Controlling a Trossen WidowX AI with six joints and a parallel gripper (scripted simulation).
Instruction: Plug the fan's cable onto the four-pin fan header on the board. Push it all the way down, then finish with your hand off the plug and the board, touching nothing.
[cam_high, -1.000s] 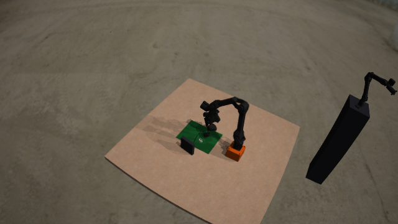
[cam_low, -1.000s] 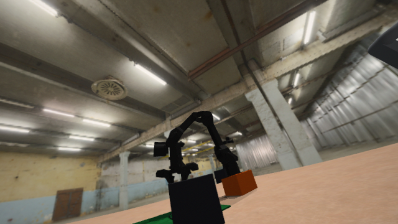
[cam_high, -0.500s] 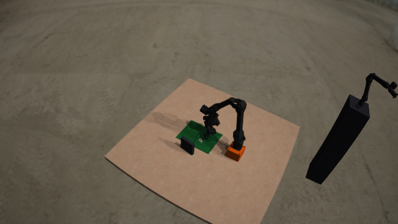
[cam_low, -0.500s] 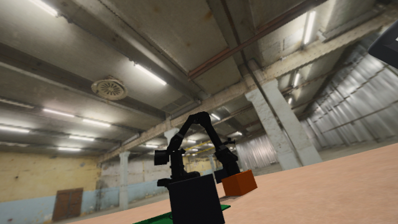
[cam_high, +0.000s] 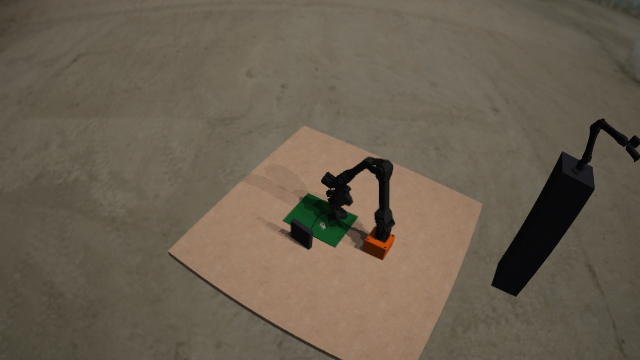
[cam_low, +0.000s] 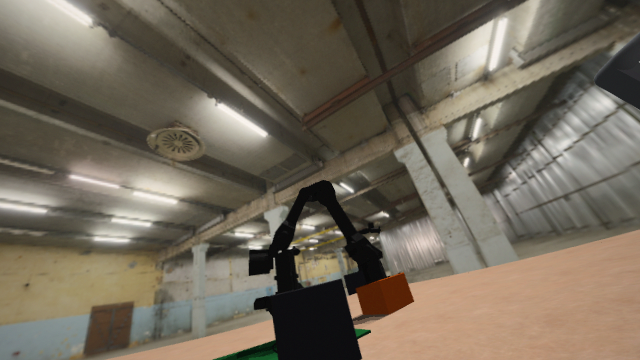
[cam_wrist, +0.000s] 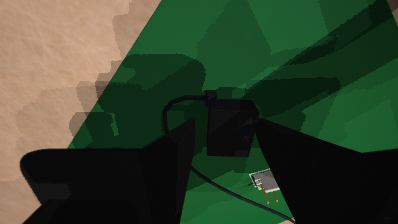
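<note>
My gripper tip is 1 cm to the right of the black fan plug. Also, from my gripper tip: black fan (4 cm ahead, 22 cm to the left, 4 cm above); green board (4 cm ahead, 4 cm to the left, 3 cm below); white four-pin header (1 cm ahead, 8 cm to the left, 2 cm below).
</note>
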